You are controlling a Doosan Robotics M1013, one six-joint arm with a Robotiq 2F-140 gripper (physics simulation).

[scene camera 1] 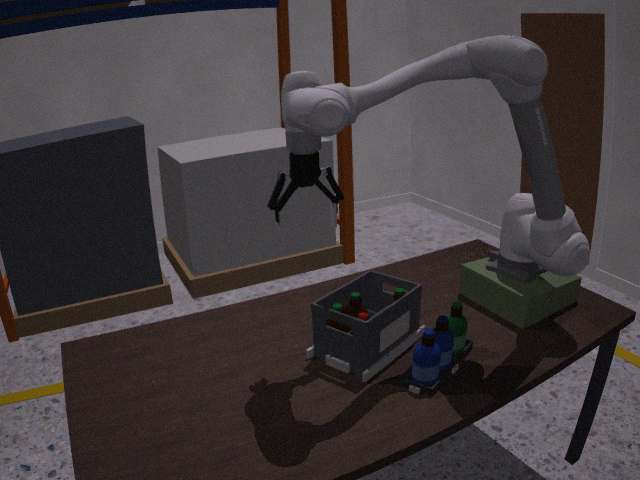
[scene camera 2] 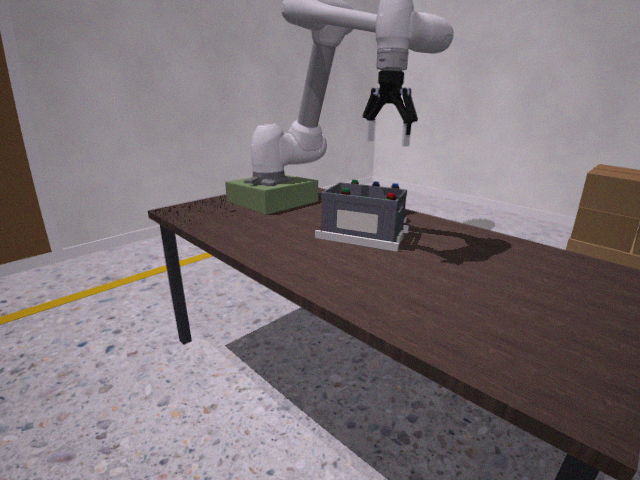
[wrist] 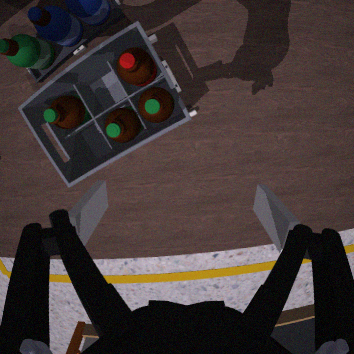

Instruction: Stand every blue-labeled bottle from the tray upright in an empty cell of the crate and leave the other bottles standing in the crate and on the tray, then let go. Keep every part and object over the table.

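Frame: origin at the arm's base, x ahead, y left, z up, level; centimetres.
Where they show: gripper, between the fingertips: [scene camera 1: 307, 229] [scene camera 2: 386, 143] [wrist: 181, 195]; arm's base, origin of its link: [scene camera 1: 517, 269] [scene camera 2: 269, 181].
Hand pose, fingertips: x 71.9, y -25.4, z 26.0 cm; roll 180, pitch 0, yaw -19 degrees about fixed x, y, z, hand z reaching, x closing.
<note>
Each offset is from my fingertips to the top centre of the thing. "spot": to the spot under its first point. Level surfaces: height alone.
My gripper [scene camera 1: 307, 217] [scene camera 2: 388, 139] [wrist: 181, 195] is open and empty, high above the table and crate. The grey crate @[dz -19.0, dx -13.8, dy +19.1 cm] [scene camera 1: 338, 335] [scene camera 2: 330, 219] [wrist: 129, 152] has six cells. It holds one red-capped brown bottle @[dz -20.2, dx -4.1, dy +17.1 cm] [wrist: 135, 67] and three green-capped brown bottles @[dz -20.2, dx -21.7, dy +13.5 cm] [wrist: 69, 111] @[dz -20.2, dx -10.6, dy +6.5 cm] [wrist: 125, 126] @[dz -20.2, dx -2.5, dy +8.3 cm] [wrist: 160, 106], all standing. Two cells are empty: the middle of the tray-side row and the base-end corner of the other row. Two blue bottles @[dz -20.5, dx -10.0, dy +35.1 cm] [scene camera 1: 426, 364] @[dz -20.5, dx -18.0, dy +33.1 cm] [wrist: 60, 27] and a green bottle @[dz -20.5, dx -27.2, dy +30.9 cm] [scene camera 1: 458, 328] [wrist: 30, 51] stand on the dark tray @[spot: dz -35.2, dx -22.7, dy +26.7 cm] [wrist: 60, 62]. The crate hides the tray in scene camera 2.
White strips [scene camera 1: 337, 363] [scene camera 2: 356, 240] surround the crate's foot on the brown table @[dz -36.5 cm] [scene camera 1: 155, 382] [scene camera 2: 465, 310] [wrist: 225, 150]. The arm's green base block [scene camera 1: 522, 299] [scene camera 2: 268, 197] stands at one table end. Large boxes [scene camera 1: 77, 222] [scene camera 1: 258, 222] stand beyond the table.
</note>
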